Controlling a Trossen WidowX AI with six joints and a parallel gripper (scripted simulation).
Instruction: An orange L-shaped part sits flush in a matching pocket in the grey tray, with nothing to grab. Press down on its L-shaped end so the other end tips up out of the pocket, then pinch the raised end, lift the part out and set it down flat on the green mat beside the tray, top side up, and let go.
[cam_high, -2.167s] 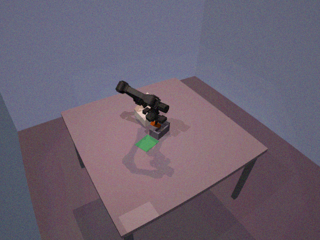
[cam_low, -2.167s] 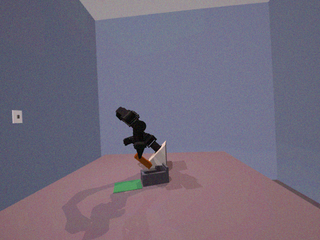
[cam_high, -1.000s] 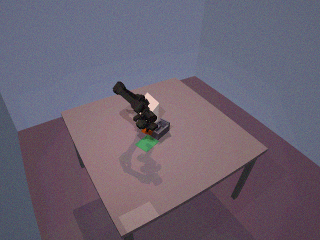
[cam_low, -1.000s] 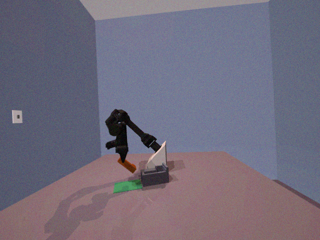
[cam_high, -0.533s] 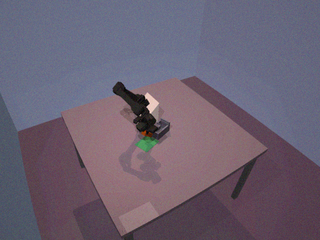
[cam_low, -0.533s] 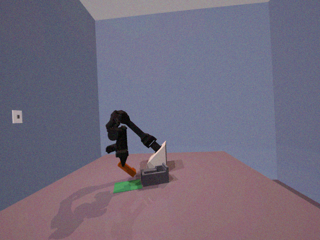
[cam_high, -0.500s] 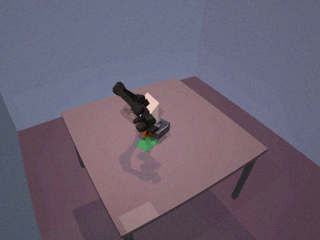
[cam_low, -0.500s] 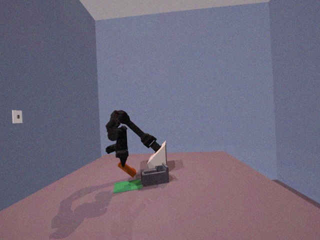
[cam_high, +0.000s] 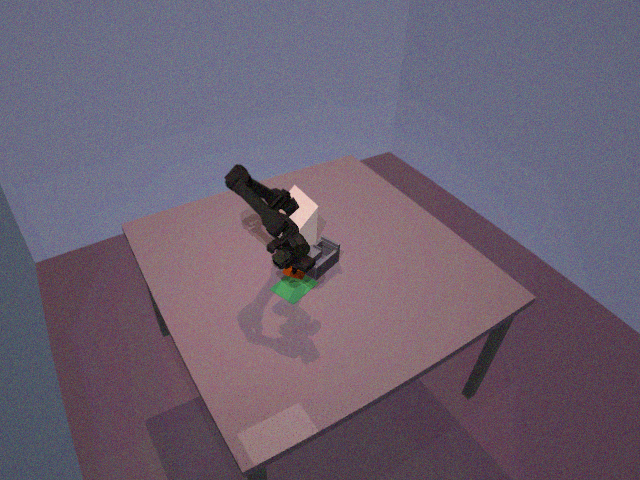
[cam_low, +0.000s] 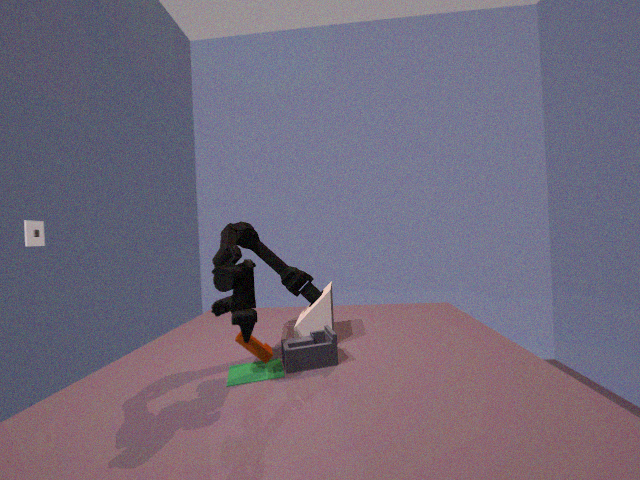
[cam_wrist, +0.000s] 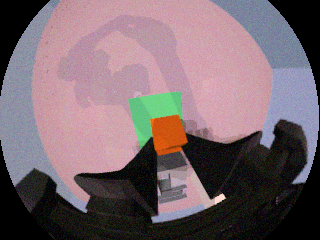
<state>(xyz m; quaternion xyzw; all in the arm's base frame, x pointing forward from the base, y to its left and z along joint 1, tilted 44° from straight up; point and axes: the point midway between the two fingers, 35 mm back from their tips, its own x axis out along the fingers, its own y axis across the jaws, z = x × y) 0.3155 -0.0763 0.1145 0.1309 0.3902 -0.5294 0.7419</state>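
Now: gripper tip 110 mm above the green mat, 20 mm to the right of it and 10 mm past it. From my gripper tip the other things lie so: orange L-shaped part 30 mm below, 30 mm behind, 20 mm to the left.
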